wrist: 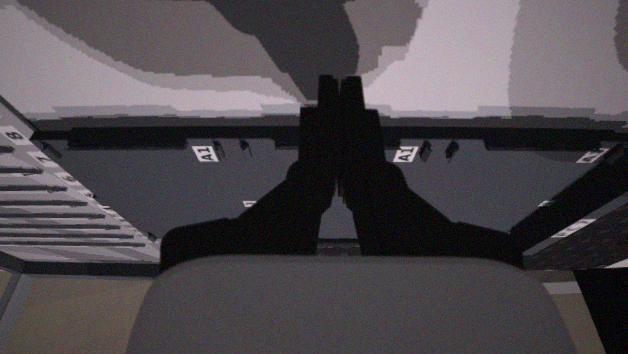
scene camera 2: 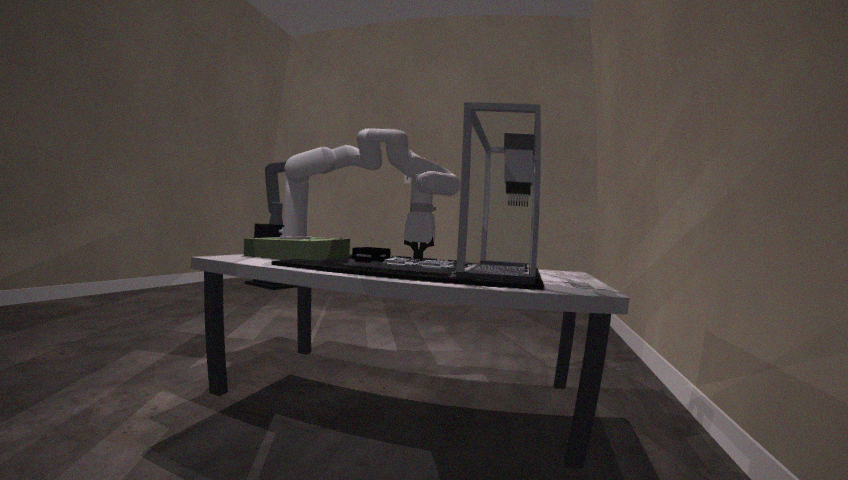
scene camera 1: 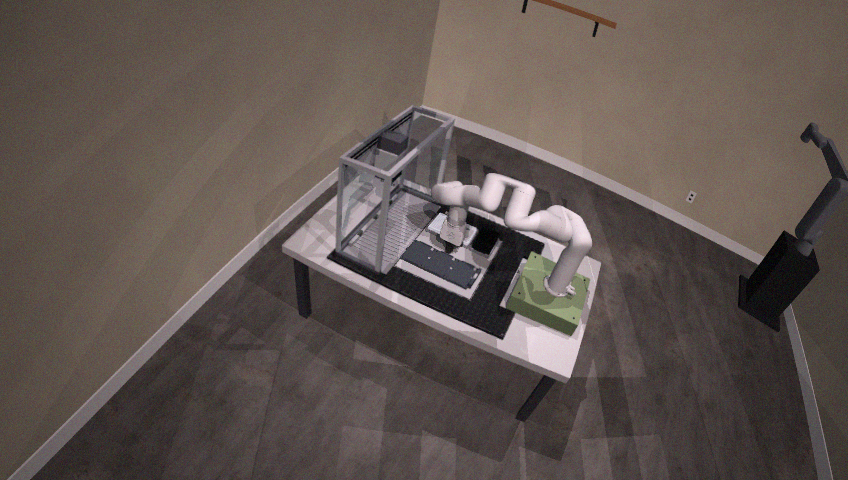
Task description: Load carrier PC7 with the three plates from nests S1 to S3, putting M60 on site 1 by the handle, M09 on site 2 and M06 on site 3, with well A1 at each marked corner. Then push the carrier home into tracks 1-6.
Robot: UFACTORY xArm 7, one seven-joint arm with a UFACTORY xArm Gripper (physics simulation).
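Seen in the pictures: gripper, fingertip midpoint: [wrist: 336, 102] [scene camera 1: 448, 251]; arm's base at its link origin: [scene camera 2: 295, 238] [scene camera 1: 556, 286].
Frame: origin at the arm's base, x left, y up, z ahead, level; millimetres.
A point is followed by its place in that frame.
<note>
My gripper [scene camera 1: 450, 248] @(x 94, y -54, z 490 mm) [scene camera 2: 418, 255] @(x 94, y -54, z 490 mm) [wrist: 336, 102] @(x 94, y -54, z 490 mm) is shut and empty, pointing down low beside the long edge of the dark blue-grey carrier [scene camera 1: 440, 265] @(x 192, y -51, z 468 mm) [wrist: 145, 185] @(x 175, y -51, z 593 mm), on the nests' side. The carrier lies flat with its sites bare where they show; A1 labels mark its near edge in the wrist view. Its left end meets the grooved, numbered track deck [scene camera 1: 393, 228] @(x 138, y -61, z 760 mm) [wrist: 45, 210] @(x 249, y -62, z 701 mm). A pale plate [scene camera 1: 437, 223] @(x -9, y -37, z 624 mm) sits in the nests behind the gripper, and another pale plate [scene camera 1: 471, 235] @(x -51, y -36, z 465 mm) is partly hidden by the arm. I cannot read the plates' labels. No plates show in the wrist view.
A dark box [scene camera 1: 485, 240] @(x -44, y -14, z 391 mm) [scene camera 2: 370, 253] @(x -122, y -22, z 429 mm) stands beside the plates. The framed enclosure [scene camera 1: 383, 220] @(x 406, y 221, z 629 mm) [scene camera 2: 465, 190] @(x -169, y 168, z 738 mm) rises over the deck, with a pipetting head [scene camera 1: 392, 142] @(x 174, y 389, z 797 mm) [scene camera 2: 518, 163] high inside. The green arm base [scene camera 1: 538, 310] @(x 168, y -10, z 8 mm) [scene camera 2: 297, 248] @(x -130, y -28, z 131 mm) is at the table's other end.
</note>
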